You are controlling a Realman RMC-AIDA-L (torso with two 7-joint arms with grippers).
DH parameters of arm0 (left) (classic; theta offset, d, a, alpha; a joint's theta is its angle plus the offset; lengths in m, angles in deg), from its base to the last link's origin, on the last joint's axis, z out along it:
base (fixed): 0 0 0 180
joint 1: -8.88 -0.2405 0 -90
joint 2: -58.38 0 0 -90
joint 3: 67.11 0.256 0 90
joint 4: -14 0 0 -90
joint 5: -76.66 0.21 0 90
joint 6: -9.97 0 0 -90
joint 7: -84.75 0.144 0 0
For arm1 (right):
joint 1: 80.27 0.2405 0 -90
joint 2: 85.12 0 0 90
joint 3: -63.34 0.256 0 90
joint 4: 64.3 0 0 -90
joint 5: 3.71 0.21 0 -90
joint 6: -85.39 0 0 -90
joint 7: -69.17 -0.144 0 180
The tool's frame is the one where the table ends.
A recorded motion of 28 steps. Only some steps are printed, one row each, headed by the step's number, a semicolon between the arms.
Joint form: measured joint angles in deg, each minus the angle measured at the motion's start. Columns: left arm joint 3, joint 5, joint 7, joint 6, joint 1, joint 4, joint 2; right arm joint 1, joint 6, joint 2, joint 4, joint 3, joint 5, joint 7.
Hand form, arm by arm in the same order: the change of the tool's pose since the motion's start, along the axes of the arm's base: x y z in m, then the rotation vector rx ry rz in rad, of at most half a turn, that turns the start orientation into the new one. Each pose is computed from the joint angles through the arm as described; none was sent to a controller.
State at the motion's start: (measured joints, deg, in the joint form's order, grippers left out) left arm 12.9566 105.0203 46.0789 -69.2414 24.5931 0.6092 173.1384; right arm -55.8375 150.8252 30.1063 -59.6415 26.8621 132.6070 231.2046
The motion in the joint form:
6: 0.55 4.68 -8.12 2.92 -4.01 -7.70 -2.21; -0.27 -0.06 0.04 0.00 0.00 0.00 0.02
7: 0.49 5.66 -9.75 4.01 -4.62 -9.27 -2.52; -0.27 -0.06 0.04 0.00 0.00 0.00 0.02
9: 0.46 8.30 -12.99 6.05 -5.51 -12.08 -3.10; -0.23 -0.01 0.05 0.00 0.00 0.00 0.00
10: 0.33 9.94 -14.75 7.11 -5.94 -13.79 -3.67; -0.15 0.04 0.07 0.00 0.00 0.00 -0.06
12: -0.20 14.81 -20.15 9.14 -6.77 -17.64 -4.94; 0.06 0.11 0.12 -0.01 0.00 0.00 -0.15
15: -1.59 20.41 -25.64 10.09 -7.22 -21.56 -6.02; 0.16 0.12 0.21 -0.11 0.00 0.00 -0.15
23: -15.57 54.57 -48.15 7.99 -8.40 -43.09 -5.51; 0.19 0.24 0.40 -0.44 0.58 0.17 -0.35
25: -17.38 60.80 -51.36 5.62 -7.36 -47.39 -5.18; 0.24 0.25 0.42 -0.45 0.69 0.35 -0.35
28: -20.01 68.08 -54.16 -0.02 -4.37 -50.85 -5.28; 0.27 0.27 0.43 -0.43 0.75 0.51 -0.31
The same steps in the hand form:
6: -0.0056 -0.0044 0.0151 -0.0716 -0.0142 0.0061; 0.0016 -0.0019 -0.0004 -0.0007 0.0003 -0.0057
7: -0.0065 -0.0038 0.0175 -0.0848 -0.0147 0.0141; 0.0016 -0.0019 -0.0004 -0.0007 0.0003 -0.0057
9: -0.0072 -0.0025 0.0198 -0.1223 -0.0087 0.0254; 0.0012 -0.0016 -0.0004 -0.0004 0.0008 -0.0042
10: -0.0076 -0.0011 0.0232 -0.1405 0.0021 0.0283; 0.0006 -0.0011 -0.0006 -0.0002 0.0022 -0.0020
12: -0.0078 0.0014 0.0297 -0.1998 0.0192 0.0375; -0.0009 0.0002 -0.0009 -0.0002 0.0046 0.0027
15: -0.0047 0.0051 0.0377 -0.2532 0.0392 0.0337; -0.0017 0.0005 -0.0021 -0.0018 0.0071 0.0037
23: 0.0179 0.0159 0.0731 -0.4221 0.2604 0.0310; -0.0013 -0.0004 -0.0033 0.0052 0.0223 -0.0023
25: 0.0293 0.0199 0.0774 -0.4613 0.3287 0.0048; -0.0014 -0.0002 -0.0029 0.0092 0.0248 -0.0034
28: 0.0457 0.0257 0.0821 -0.5337 0.4151 -0.0544; -0.0014 0.0000 -0.0024 0.0126 0.0256 -0.0038

